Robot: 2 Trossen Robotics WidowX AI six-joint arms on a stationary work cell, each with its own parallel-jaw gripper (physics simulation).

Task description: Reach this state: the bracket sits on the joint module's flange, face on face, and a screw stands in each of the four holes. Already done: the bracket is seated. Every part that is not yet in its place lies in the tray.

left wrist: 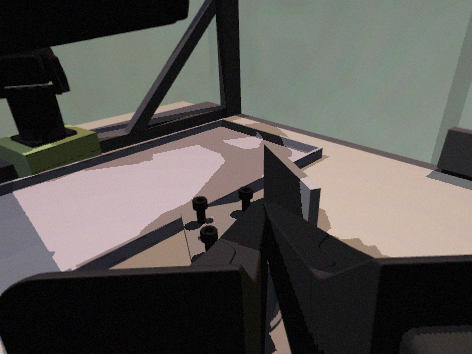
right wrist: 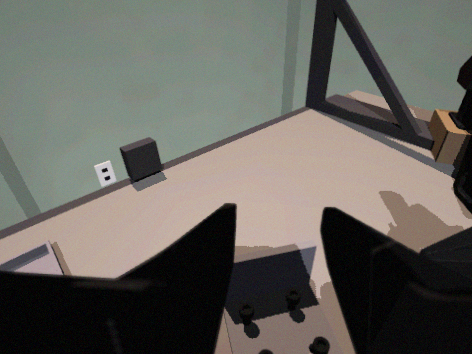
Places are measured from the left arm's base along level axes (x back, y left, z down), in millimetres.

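Where they show: left gripper, fingertip midpoint: (left wrist: 263, 215); right gripper, fingertip midpoint: (left wrist: 183, 9) (right wrist: 278, 216); right arm's base, link origin: (left wrist: 44, 136).
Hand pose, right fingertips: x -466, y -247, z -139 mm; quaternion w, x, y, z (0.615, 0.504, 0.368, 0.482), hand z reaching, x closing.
Note:
Things, the pixels of their top centre, and the offset from my right fingertips. "spot": a spot on its surface instead.
- nearer, top centre: (left wrist: 208, 230) (right wrist: 321, 344) dx +16, dy +30, dz +111 mm
- bottom edge, surface spot: (right wrist: 265, 352) spot: dx +1, dy -1, dz +111 mm
- tray, top centre: (left wrist: 155, 171) dx -129, dy -158, dz +179 mm
- green block, top centre: (left wrist: 45, 136) dx -312, dy -179, dz +151 mm
- dark box, top centre: (right wrist: 138, 144) dx +245, dy -258, dz +138 mm
The bracket (left wrist: 284, 182) (right wrist: 270, 282) has an upright plate and a flat base with screws; the joint module under it is mostly hidden. In the right wrist view four black screws stand in the base: two near the upright plate (right wrist: 246, 312) (right wrist: 293, 299), one nearer (right wrist: 320, 345), and one cut off at the bottom edge (right wrist: 265, 352). The left wrist view shows three screws (left wrist: 199, 206) (left wrist: 245, 194) (left wrist: 208, 234). My left gripper (left wrist: 263, 215) is shut and empty, in front of the bracket. My right gripper (right wrist: 278, 216) is partly open and empty, its fingers either side of the bracket in view.
The tray (left wrist: 175, 170) (right wrist: 42, 262) lies beside the bracket, with no screw visible in the parts shown. A green block (left wrist: 60, 150) carries a black arm base behind it. Dark frame posts (left wrist: 229, 60) (right wrist: 320, 60) rise at the table's corners. A dark box (right wrist: 142, 159) stands at the edge.

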